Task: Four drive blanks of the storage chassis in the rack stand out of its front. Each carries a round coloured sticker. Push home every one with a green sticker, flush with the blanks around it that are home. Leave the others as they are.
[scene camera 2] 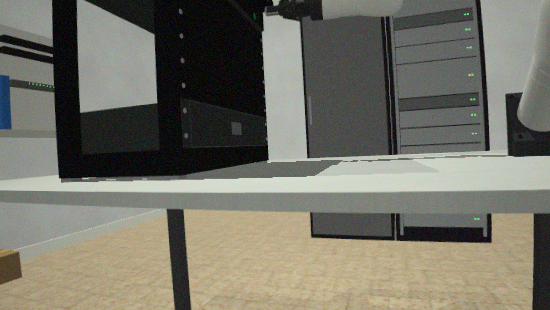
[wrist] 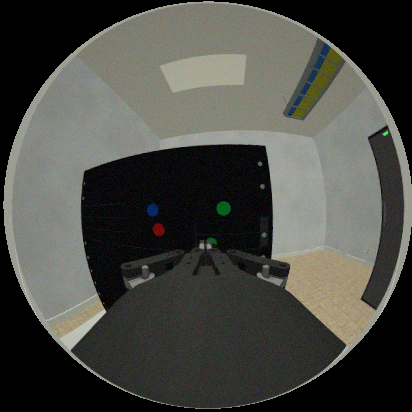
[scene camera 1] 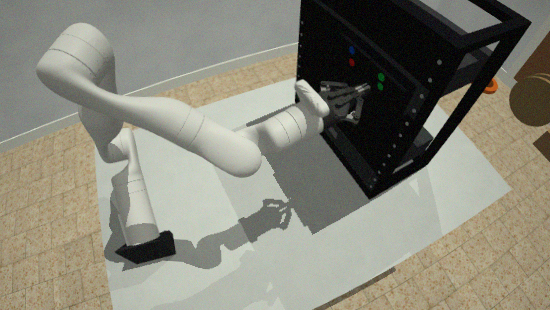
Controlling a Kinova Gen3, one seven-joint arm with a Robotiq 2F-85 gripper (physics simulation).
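Note:
The black storage chassis sits in the rack (scene camera 1: pixel 477 97) (scene camera 2: pixel 170 75). The upper green sticker (scene camera 1: pixel 381 77) (wrist: pixel 223 208) is right of the blue sticker (scene camera 1: pixel 352 50) (wrist: pixel 152 210). The red sticker (scene camera 1: pixel 352 62) (wrist: pixel 158 229) is below the blue one. The lower green sticker (scene camera 1: pixel 380 86) (wrist: pixel 211 241) is partly hidden by the fingertips in the wrist view. My gripper (scene camera 1: pixel 369 87) (scene camera 2: pixel 270 10) (wrist: pixel 204 246) is shut and empty, its tips just in front of the lower green sticker, seemingly a little apart from it. The blanks' edges are too dark to tell how far each stands out.
The rack stands on the white table top (scene camera 1: pixel 350 250) (scene camera 2: pixel 300 201). Its right front rail with pale holes is right of the green stickers. A lower panel (scene camera 2: pixel 215 125) shows in the rack's front. A grey cabinet (scene camera 2: pixel 345 90) stands behind.

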